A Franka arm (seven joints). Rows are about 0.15 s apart.
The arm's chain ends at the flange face. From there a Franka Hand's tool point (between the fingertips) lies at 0.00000 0.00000 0.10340 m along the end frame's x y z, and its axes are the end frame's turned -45 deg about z.
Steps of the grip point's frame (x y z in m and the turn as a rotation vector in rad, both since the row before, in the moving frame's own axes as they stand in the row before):
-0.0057 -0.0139 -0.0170 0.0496 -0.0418 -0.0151
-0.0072 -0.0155 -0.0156 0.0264 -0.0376 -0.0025
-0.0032 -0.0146 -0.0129 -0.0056 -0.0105 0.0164
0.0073 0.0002 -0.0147 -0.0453 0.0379 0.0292
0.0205 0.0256 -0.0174 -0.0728 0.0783 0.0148
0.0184 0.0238 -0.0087 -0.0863 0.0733 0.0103
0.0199 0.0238 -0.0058 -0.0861 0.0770 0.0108
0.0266 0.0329 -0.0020 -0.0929 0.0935 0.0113
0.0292 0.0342 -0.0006 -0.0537 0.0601 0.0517
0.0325 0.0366 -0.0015 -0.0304 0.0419 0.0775
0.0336 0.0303 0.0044 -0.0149 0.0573 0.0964
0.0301 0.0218 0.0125 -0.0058 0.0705 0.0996
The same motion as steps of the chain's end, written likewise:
-0.0072 -0.0053 -0.0168 0.0055 -0.0646 -0.0151
-0.0114 -0.0067 -0.0155 -0.0079 -0.0453 -0.0025
-0.0122 -0.0092 -0.0129 -0.0114 -0.0035 0.0164
-0.0008 -0.0056 -0.0145 -0.0052 0.0588 0.0292
0.0216 0.0039 -0.0168 0.0039 0.1068 0.0148
0.0182 0.0028 -0.0080 -0.0092 0.1129 0.0103
0.0190 0.0020 -0.0051 -0.0064 0.1153 0.0108
0.0285 0.0044 -0.0011 0.0004 0.1318 0.0113
0.0365 0.0038 -0.0003 0.0045 0.0805 0.0517
0.0435 0.0035 -0.0014 0.0081 0.0511 0.0775
0.0398 0.0005 0.0046 0.0300 0.0511 0.0964
0.0309 -0.0014 0.0128 0.0457 0.0540 0.0996

